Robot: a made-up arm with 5 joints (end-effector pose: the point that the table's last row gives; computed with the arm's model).
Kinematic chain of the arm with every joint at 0, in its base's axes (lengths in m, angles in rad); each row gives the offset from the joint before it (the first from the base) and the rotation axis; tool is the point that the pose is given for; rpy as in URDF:
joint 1: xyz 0 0 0.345 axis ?
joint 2: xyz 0 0 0 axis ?
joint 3: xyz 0.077 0 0.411 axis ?
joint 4: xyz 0.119 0 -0.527 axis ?
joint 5: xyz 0.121 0 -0.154 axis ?
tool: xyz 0 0 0 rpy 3.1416 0 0
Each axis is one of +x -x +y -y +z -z.
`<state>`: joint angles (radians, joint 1 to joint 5).
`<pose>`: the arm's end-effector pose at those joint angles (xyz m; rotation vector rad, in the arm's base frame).
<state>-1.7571 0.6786 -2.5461 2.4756 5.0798</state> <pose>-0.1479 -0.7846 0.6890 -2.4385 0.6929 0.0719</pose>
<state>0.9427 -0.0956 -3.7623 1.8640 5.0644</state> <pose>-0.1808 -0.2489 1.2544 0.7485 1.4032 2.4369</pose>
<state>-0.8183 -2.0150 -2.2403 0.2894 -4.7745</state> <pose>-0.7688 0.8211 0.3795 0.4191 -0.9715 -2.2773</pose>
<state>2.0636 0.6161 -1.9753 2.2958 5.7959</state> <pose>-0.3729 0.6944 0.4529 0.6827 2.2438 -0.8366</pose>
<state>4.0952 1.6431 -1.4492 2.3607 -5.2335</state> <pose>-0.1352 -0.1905 -0.2403 0.0334 0.6940 1.9367</pose>
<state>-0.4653 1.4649 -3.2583 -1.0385 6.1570</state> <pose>0.7473 -0.3752 0.7278 0.4060 -0.0695 2.5240</pose>
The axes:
joint 1: +z
joint 2: +y
joint 3: +y
joint 4: +y
joint 5: -z

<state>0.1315 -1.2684 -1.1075 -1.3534 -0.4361</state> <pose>-0.2737 -0.0362 1.0644 -0.8010 -0.2336 2.7253</pose>
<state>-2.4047 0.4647 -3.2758 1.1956 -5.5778</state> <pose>-0.3406 -0.3091 1.3428 0.0259 -1.6407 1.1329</pose>
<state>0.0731 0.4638 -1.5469 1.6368 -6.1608</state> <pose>0.7939 0.0581 0.3417 2.9708 -0.0732 -0.8404</pose>
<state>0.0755 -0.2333 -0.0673 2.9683 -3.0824</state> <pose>0.0715 0.0054 0.3763 0.0039 -0.4742 0.1322</pose>
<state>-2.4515 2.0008 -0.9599 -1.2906 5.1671</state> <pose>-0.0788 -0.0651 -0.3847 2.2745 -1.7935 -0.0768</pose>
